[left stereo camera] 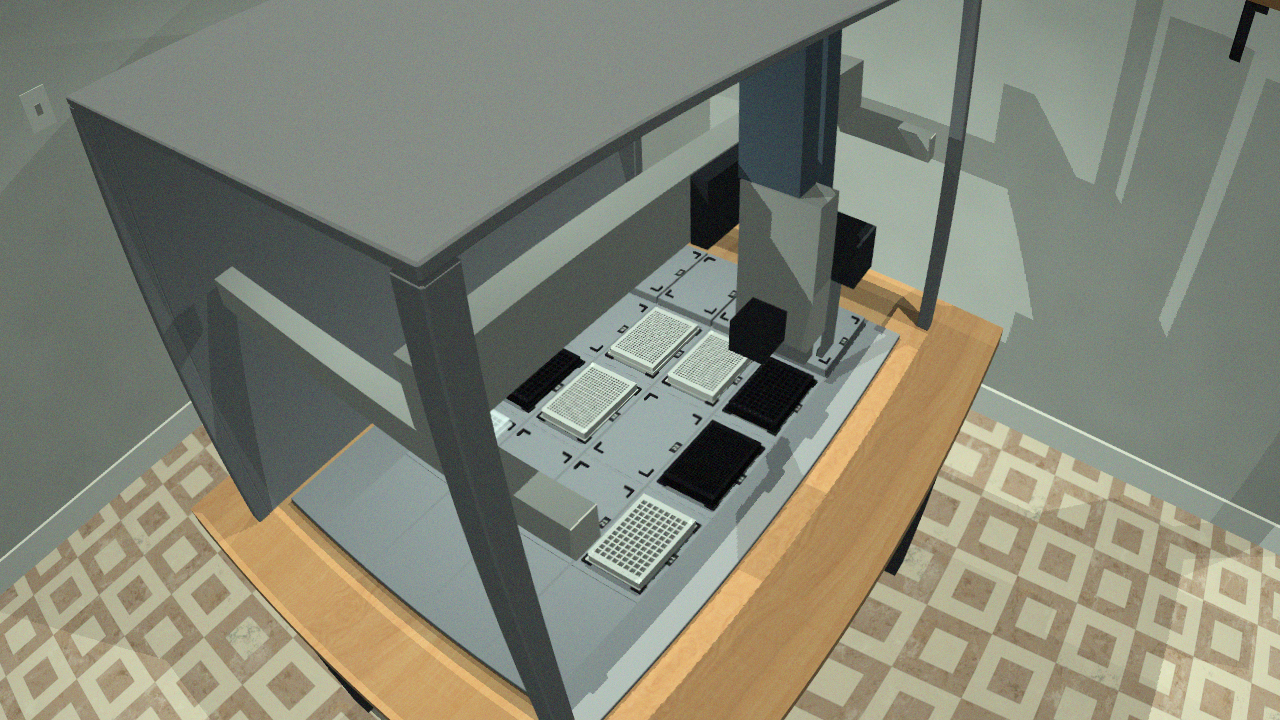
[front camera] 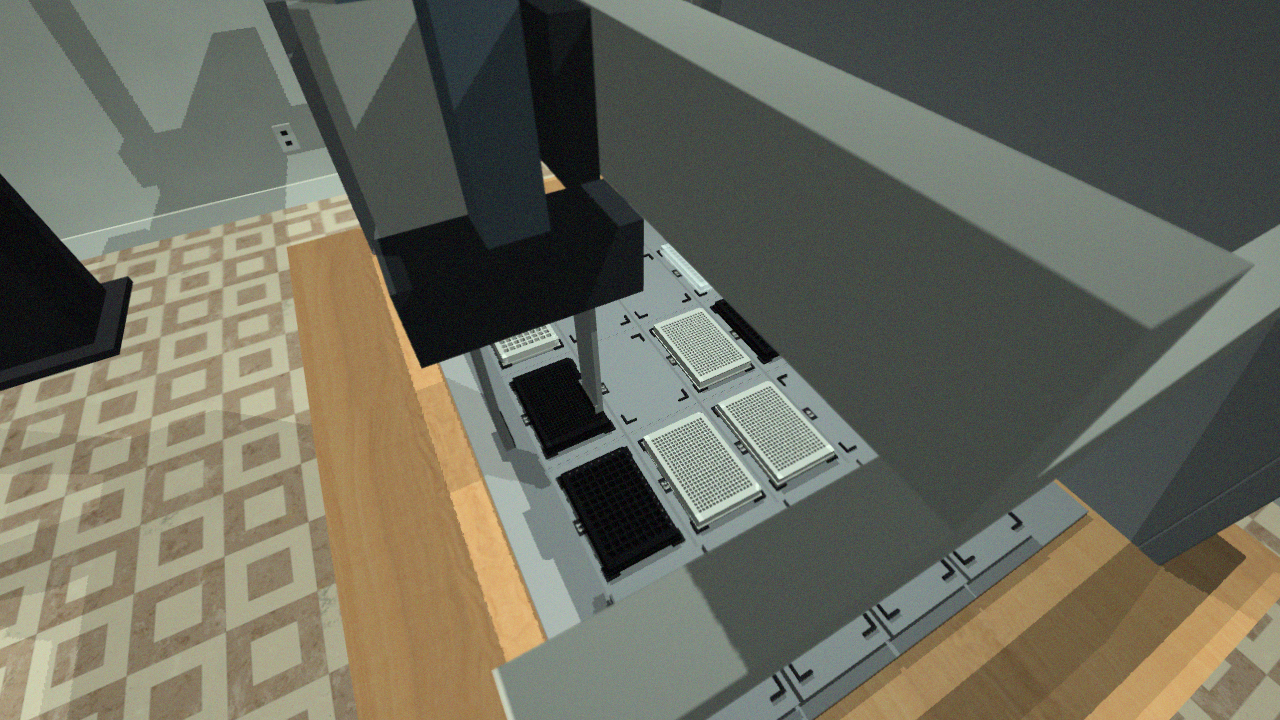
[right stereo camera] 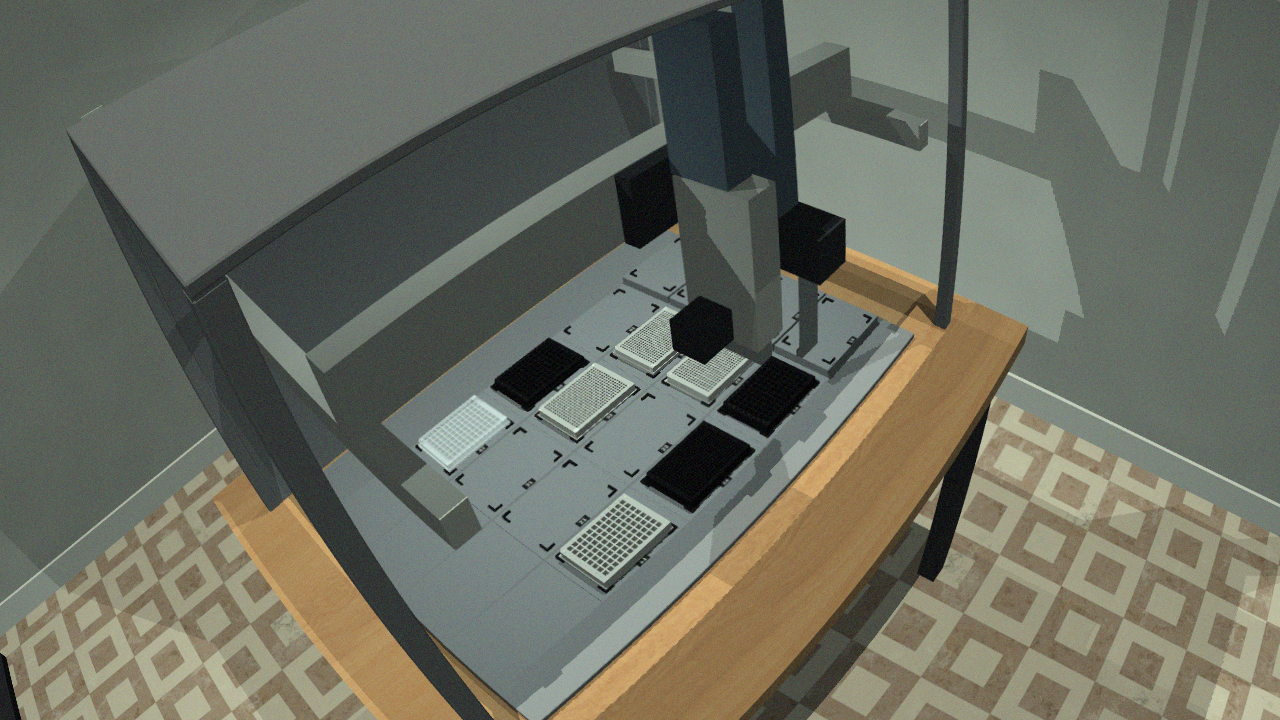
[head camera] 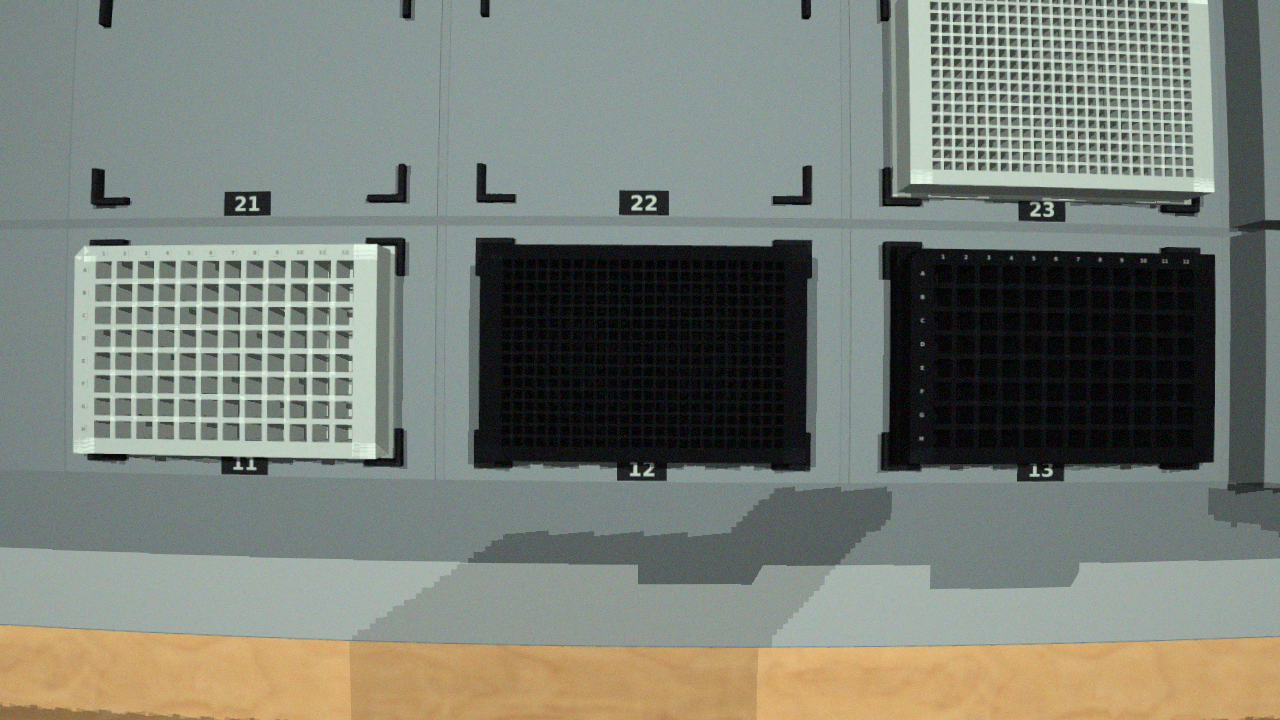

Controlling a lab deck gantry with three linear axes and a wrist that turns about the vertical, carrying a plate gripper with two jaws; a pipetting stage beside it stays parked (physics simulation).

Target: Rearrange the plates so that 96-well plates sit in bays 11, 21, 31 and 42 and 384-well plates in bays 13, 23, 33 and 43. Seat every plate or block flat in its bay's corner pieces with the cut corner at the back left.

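Places are measured from the robot's base along level axes (x ahead, y left, z up), in metres.
Pixels of known places: gripper, fingertip midpoint: [front camera: 548, 416] [right stereo camera: 781, 337]; robot's base, origin of the base link: [left stereo camera: 639, 591] [right stereo camera: 606, 590] [head camera: 100, 452].
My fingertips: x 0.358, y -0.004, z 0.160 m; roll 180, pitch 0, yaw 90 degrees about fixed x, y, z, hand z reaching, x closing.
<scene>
Ahead of a thing's pixels: the offset from my fingertips to its top centre. "pt": to the spot under its first point.
A white 96-well plate @[0.294 m back, 0.047 m left, 0.146 m down] [front camera: 528, 342] [head camera: 223, 349] [left stereo camera: 642, 540] [right stereo camera: 615, 540] lies in bay 11. A black 384-well plate @[0.130 m back, 0.047 m left, 0.146 m down] [head camera: 642, 358] [left stereo camera: 714, 461] [right stereo camera: 699, 465] lies in bay 12, a black 96-well plate @[0.034 m ahead, 0.047 m left, 0.146 m down] [front camera: 619, 510] [head camera: 1060, 358] in bay 13. White 384-well plates stand in bay 23 @[pt 0.041 m ahead, 0.153 m left, 0.147 m down] [front camera: 702, 467] [head camera: 1060, 89], bay 33 @[pt 0.041 m ahead, 0.260 m left, 0.148 m down] [front camera: 776, 431] and bay 32 @[pt 0.120 m back, 0.257 m left, 0.146 m down] [front camera: 702, 347] [right stereo camera: 586, 400]. A black plate @[0.130 m back, 0.368 m left, 0.146 m down] [right stereo camera: 539, 371] lies in bay 42 and a pale plate @[0.294 m back, 0.368 m left, 0.146 m down] [right stereo camera: 463, 432] in bay 41; their well counts are unclear. My gripper [front camera: 553, 428] is open and empty, its jaws apart above the front row; the head view does not show it.
Bays 21 and 22 show bare corner pieces in the head view. A long grey beam [front camera: 850, 223] [left stereo camera: 626, 223] crosses over the deck. Raised deck sections with corner pieces lie at the right side. A dark frame post [left stereo camera: 474, 483] stands at the left front corner.
</scene>
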